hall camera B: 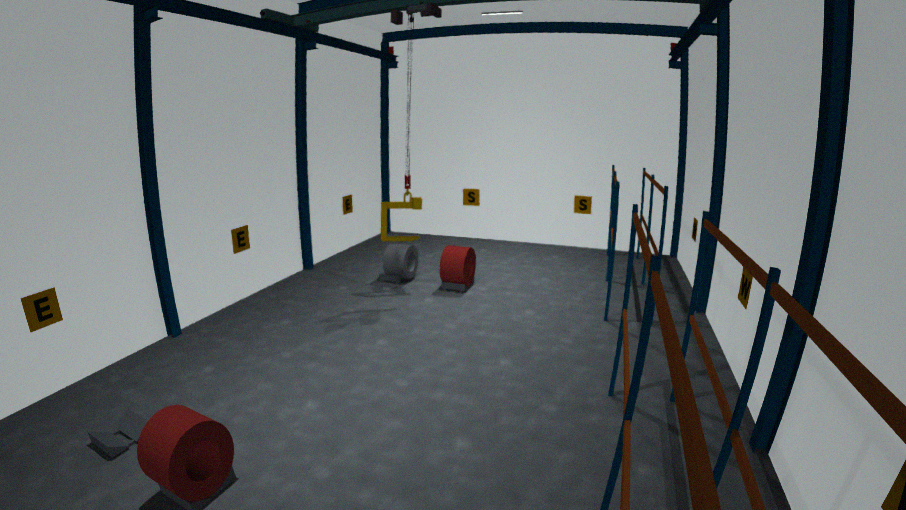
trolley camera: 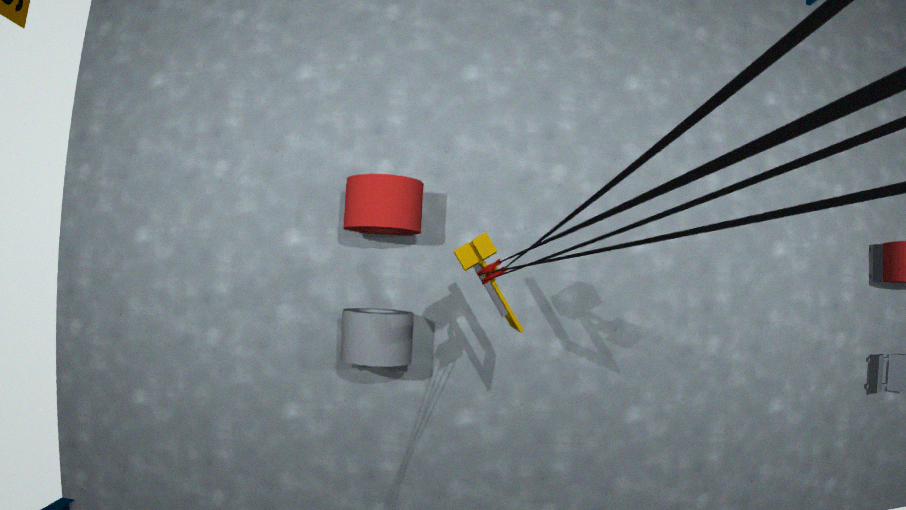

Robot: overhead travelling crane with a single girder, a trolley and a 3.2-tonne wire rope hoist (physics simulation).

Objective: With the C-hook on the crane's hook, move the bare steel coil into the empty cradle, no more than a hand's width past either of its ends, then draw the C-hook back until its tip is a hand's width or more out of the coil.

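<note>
The bare grey steel coil rests on a low cradle at the back left in the hall view, its bore lying level. The empty cradle is at the front left in the hall view and at the right edge of the trolley view, partly cut off there. My yellow C-hook hangs from the red hook block, empty and above the floor. In the trolley view it is to the right of the bare coil, apart from it, and turned at a slant to the coil's axis.
A red coil stands beside the bare coil. Another red coil stands beside the empty cradle. Rack frames with orange beams line the right side of the hall. Blue columns stand along the walls.
</note>
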